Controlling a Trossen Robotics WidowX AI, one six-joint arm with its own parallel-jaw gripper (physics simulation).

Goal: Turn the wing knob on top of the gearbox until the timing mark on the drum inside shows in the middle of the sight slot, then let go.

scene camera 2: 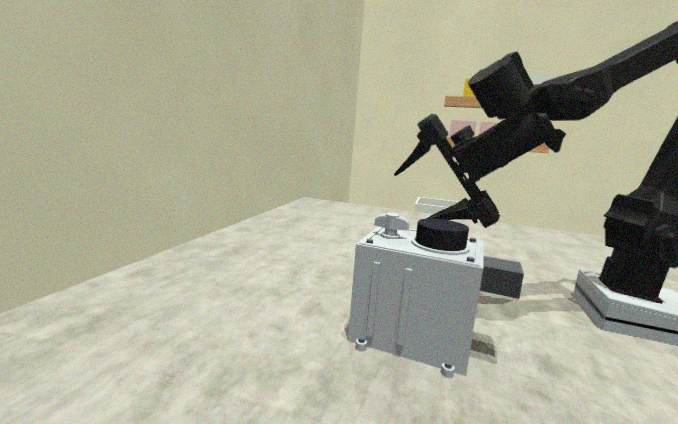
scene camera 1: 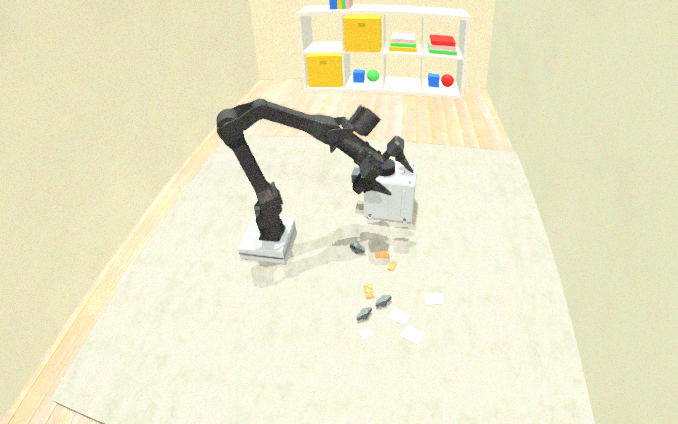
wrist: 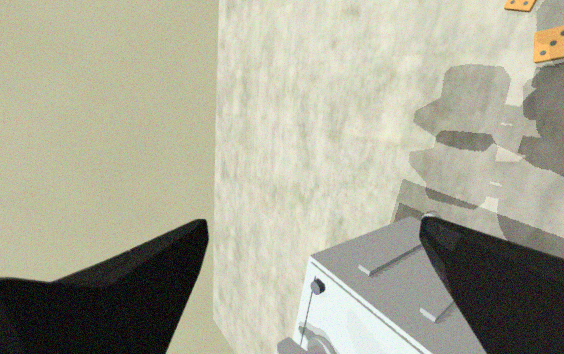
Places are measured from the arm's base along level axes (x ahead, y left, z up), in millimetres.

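Pixels of known places: gripper, fingertip midpoint: (scene camera 2: 410, 197) (scene camera 1: 402, 183) (wrist: 313, 228); arm's base, origin of the base link: (scene camera 2: 628, 290) (scene camera 1: 272, 233).
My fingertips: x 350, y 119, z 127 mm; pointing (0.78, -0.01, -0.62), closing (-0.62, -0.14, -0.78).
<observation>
Ahead of a thing's pixels: the offset from my fingertips to its top centre. "pt": to the spot under its first point.
The pale grey gearbox {61 mm back, 110 mm left, 4 mm down} (scene camera 1: 390, 207) (scene camera 2: 415, 310) (wrist: 395, 275) stands upright on the table. Its grey wing knob {6 mm ahead, 108 mm left, 7 mm down} (scene camera 2: 392, 222) is on the top, left of a round black cap {pt 64 mm back, 142 mm left, 17 mm down} (scene camera 2: 442, 235) in scene camera 2. Part of the wing knob {pt 22 mm ahead, 103 mm left, 20 mm down} (wrist: 287, 346) shows at the wrist view's bottom edge. My gripper (scene camera 1: 401, 182) (scene camera 2: 413, 197) (wrist: 313, 228) is open and empty, tilted above the gearbox top. In scene camera 2 one fingertip is above the knob and the other is low, behind the black cap. The sight slot and timing mark cannot be made out in these views.
A dark block {pt 137 mm back, 134 mm left, 59 mm down} (scene camera 2: 502, 277) juts from the gearbox's side. Orange tiles {35 mm back, 107 mm right, 169 mm down} (scene camera 1: 382, 255) (wrist: 549, 45), dark grey pieces {8 mm back, 276 mm right, 148 mm down} (scene camera 1: 383, 301) and white squares {120 mm ahead, 242 mm right, 173 mm down} (scene camera 1: 434, 299) lie on the table in front of the gearbox. A white tray (scene camera 2: 435, 202) is behind it in scene camera 2.
</observation>
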